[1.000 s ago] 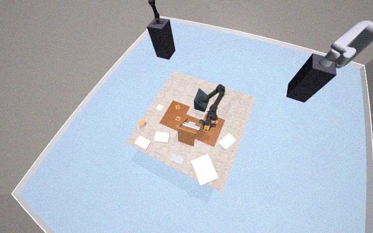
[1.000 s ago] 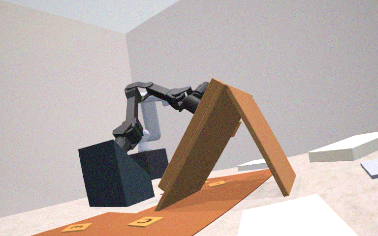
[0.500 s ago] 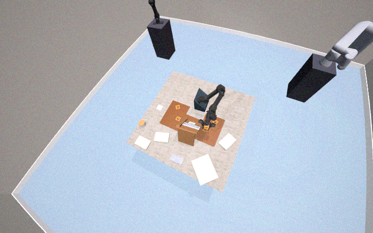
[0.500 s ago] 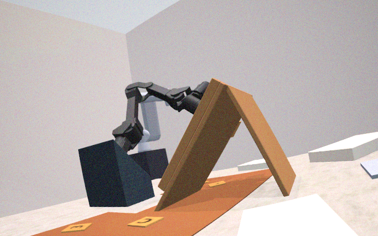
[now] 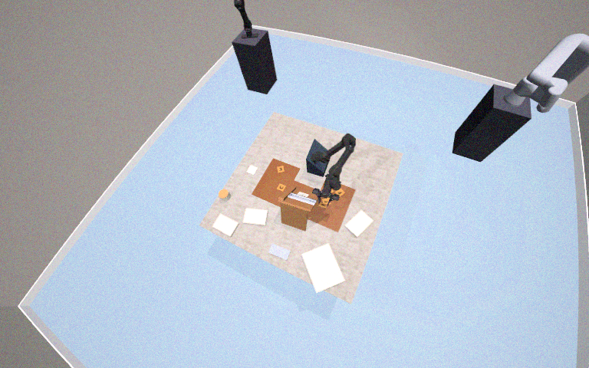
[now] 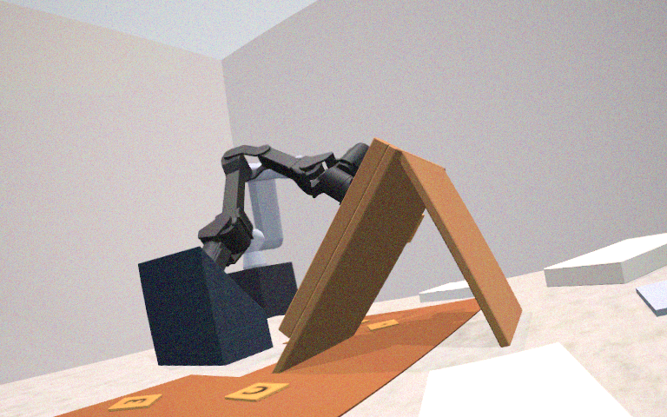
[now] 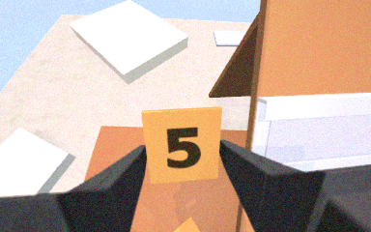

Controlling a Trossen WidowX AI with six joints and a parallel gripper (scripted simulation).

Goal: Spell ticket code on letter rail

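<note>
Right now the white ticket is 18 cm to the right of my gripper tip, 7 cm below it and 5 cm behind it. The rest, counted from my gripper tip: j tile: 17 cm below, 10 cm behind, 1 cm to the right; orange tile marked 5: right at my gripper tip; orange tile marked p: 19 cm behind, 17 cm below, 2 cm to the right.
</note>
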